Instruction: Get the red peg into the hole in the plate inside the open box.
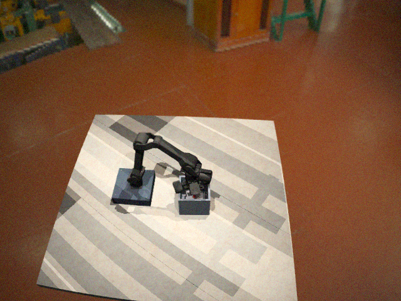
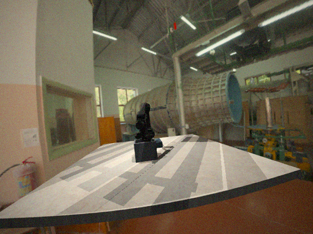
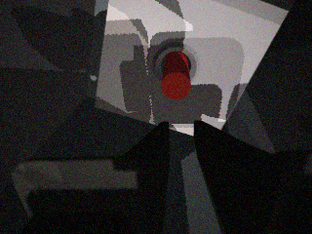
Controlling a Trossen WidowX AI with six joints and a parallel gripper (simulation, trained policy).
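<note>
My gripper tip is now 10 mm short of the red peg, 30 mm to the left of it and 30 mm above it. Also, from my gripper tip: light plate (10 mm ahead, 30 mm to the right, 30 mm below).
</note>
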